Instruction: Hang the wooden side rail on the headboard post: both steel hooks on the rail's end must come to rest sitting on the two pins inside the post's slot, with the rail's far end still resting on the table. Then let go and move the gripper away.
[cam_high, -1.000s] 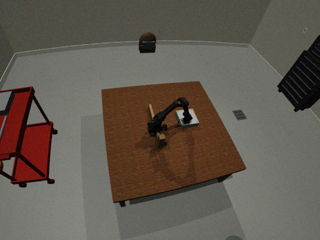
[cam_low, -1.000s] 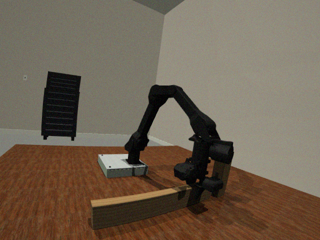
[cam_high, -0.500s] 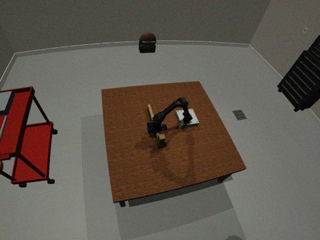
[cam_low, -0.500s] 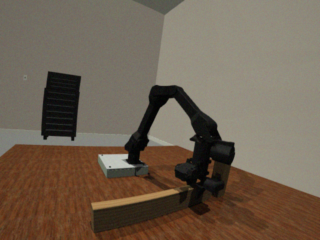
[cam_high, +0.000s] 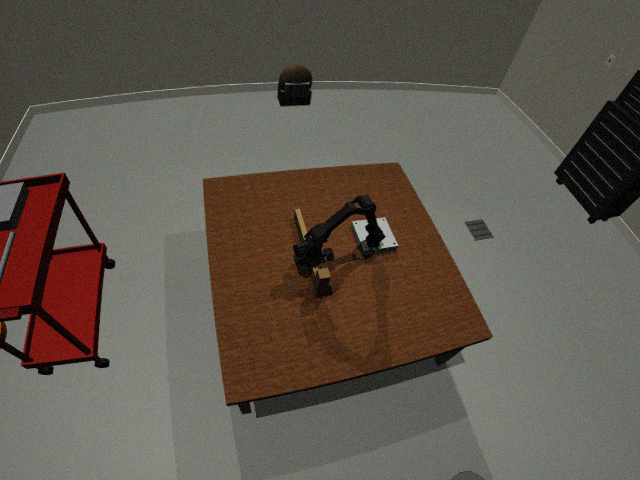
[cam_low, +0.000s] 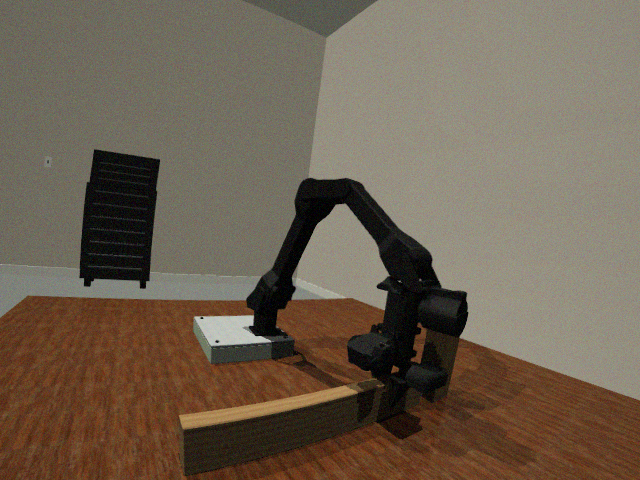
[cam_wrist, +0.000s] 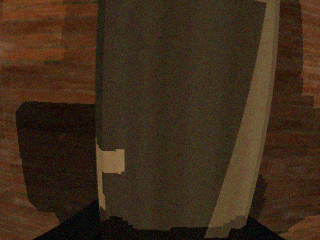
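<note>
The headboard post lies 1 cm behind my gripper tip, 14 cm to the left of it and 6 cm above it.
</note>
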